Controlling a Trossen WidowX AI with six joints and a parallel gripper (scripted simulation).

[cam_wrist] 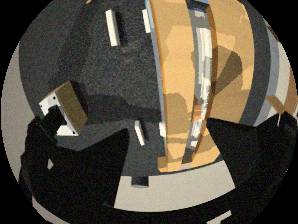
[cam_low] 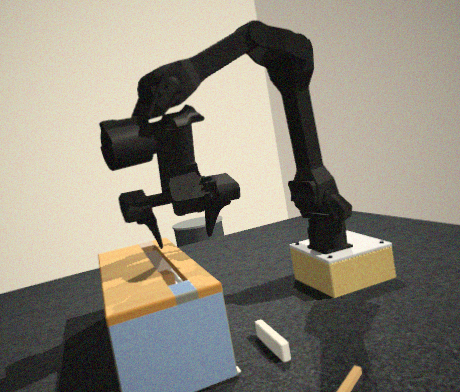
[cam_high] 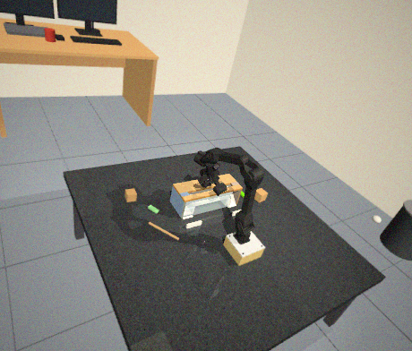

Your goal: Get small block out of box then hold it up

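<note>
Right now the box is 30 mm ahead of my gripper tip, 20 mm to the right of it and 90 mm below it. Also, from my gripper tip: tan block (50 mm ahead, 30 mm to the right, 70 mm below); wooden stick (50 mm behind, 300 mm to the left, 150 mm below).
</note>
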